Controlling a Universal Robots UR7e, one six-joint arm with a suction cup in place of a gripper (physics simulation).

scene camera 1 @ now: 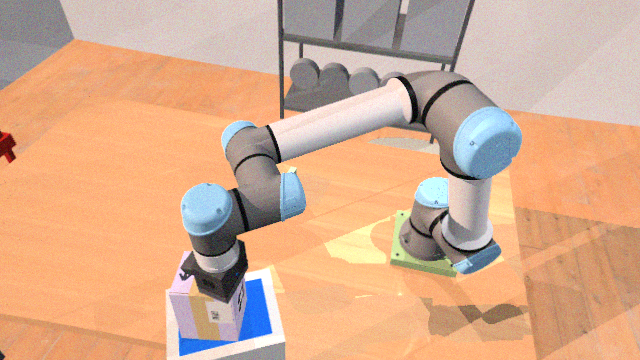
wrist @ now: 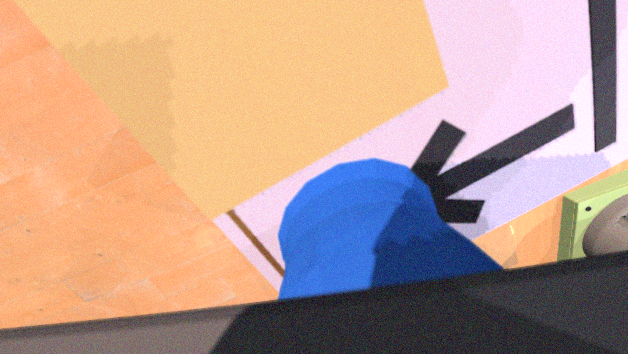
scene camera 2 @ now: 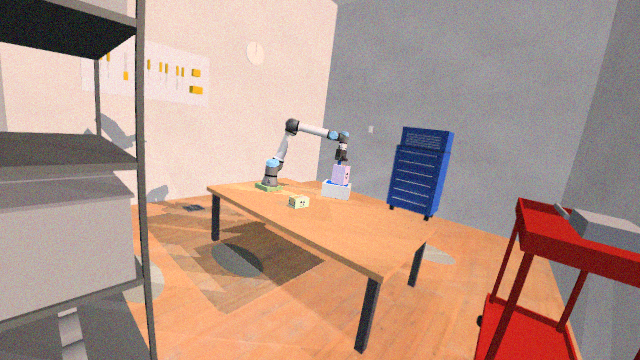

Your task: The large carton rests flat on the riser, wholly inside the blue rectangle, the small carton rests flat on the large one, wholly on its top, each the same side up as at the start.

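The large carton, lilac with a tan tape band, is upright at the riser, a white block. Its base looks level and at or very near the riser top; contact cannot be told. Blue rectangle shows right of and in front of the carton; its left side is close to the carton and partly hidden. My suction gripper is on the carton's top, its blue cup against it. The small carton, pale yellow-green, rests on the table, mostly hidden behind the arm in scene camera 1.
The arm's base stands on a green plate on the wooden table. A blue tool cabinet, a red cart and a shelf rack stand off the table.
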